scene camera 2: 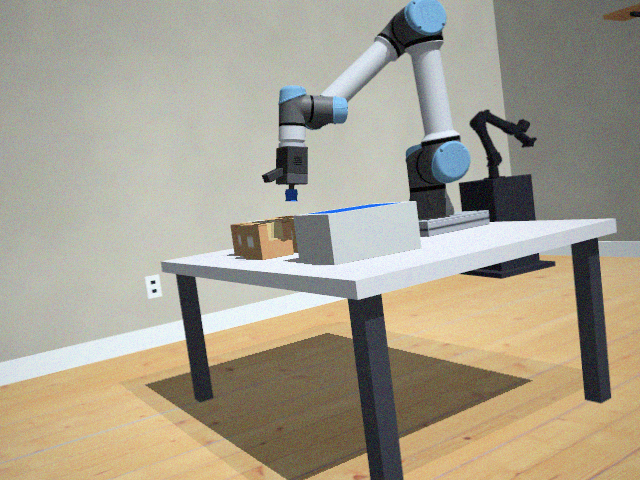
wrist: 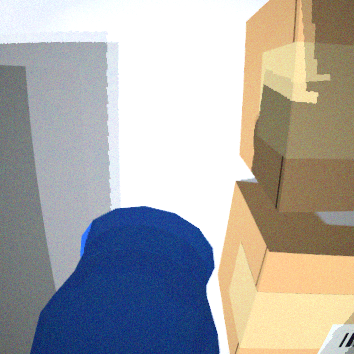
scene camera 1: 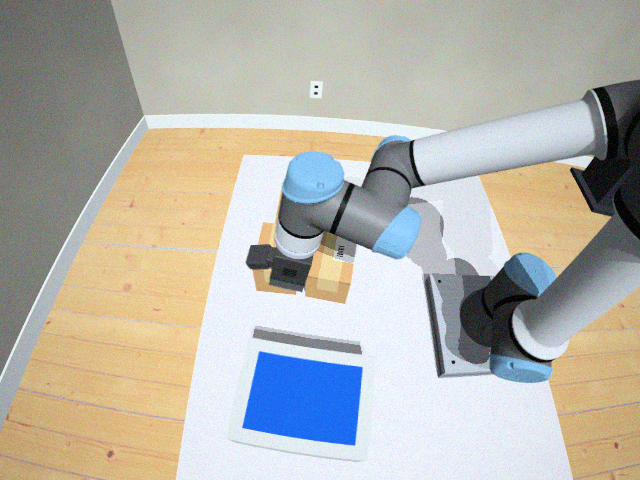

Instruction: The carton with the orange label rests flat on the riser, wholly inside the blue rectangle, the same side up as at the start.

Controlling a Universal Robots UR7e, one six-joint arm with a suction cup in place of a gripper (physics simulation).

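Places are measured from the arm's base along level axes (x ahead, y left, z up), in metres.
Pixels of known places: end effector, tool point: (scene camera 2: 291, 201) (wrist: 145, 262); arm's base, origin of the base link: (scene camera 2: 430, 216) (scene camera 1: 486, 319).
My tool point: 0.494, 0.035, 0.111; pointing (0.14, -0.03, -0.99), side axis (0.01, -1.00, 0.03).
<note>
Ahead of a thing's pixels: the offset from my tool point to its middle, as dx, dy, dz. "*": to the spot under its first point. Level surfaces: height alone.
The carton with the orange label cannot be picked out; no orange label shows, and the arm covers part of the carton group in scene camera 1. The pale grey riser @[-0.074, +0.219, -0.096] (scene camera 1: 364, 403) (scene camera 2: 372, 232) stands on the table, with the blue rectangle @[-0.074, +0.219, -0.036] (scene camera 1: 305, 397) (scene camera 2: 356, 208) on its top and no carton on it. My gripper, a blue suction cup (scene camera 2: 291, 195) (wrist: 150, 220), is open with nothing attached. It hangs above the cartons, apart from them, in scene camera 2. The tool body hides it in scene camera 1.
A carton with a white barcode label @[-0.086, -0.123, -0.105] (scene camera 1: 330, 273) (wrist: 305, 300) stands beside another carton @[+0.045, -0.121, -0.105] (scene camera 1: 262, 279) (wrist: 320, 125), behind the riser. Cartons @[* +0.097, -0.132, -0.100] (scene camera 2: 248, 240) also show left of the riser in scene camera 2. The arm's base plate (scene camera 1: 439, 330) is to the right on the white table @[dz -0.156] (scene camera 1: 398, 413).
</note>
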